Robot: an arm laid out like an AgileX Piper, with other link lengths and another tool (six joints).
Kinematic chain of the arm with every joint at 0, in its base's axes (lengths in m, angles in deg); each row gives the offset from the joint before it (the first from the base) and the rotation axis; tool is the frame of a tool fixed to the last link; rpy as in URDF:
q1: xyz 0 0 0.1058 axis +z
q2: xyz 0 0 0 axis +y
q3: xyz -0.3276 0 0.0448 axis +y
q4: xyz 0.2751 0 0.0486 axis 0.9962 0 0.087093
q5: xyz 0 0 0 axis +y
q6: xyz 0.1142 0 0.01 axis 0.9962 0 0.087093
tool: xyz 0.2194 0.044 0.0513 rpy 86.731 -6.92 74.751
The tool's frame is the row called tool.
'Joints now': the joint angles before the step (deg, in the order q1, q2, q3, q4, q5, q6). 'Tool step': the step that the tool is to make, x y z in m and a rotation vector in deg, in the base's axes. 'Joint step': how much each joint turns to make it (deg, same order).
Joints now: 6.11, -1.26, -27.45, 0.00, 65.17, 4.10
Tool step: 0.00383, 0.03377, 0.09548, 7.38, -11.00, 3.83
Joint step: 0.01, 1.67, -5.65, 7.24, -7.75, 0.00
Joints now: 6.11, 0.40, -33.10, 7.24, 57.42, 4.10
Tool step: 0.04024, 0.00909, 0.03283, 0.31, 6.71, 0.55
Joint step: -0.02, 17.61, -10.14, 1.18, -0.84, -0.02
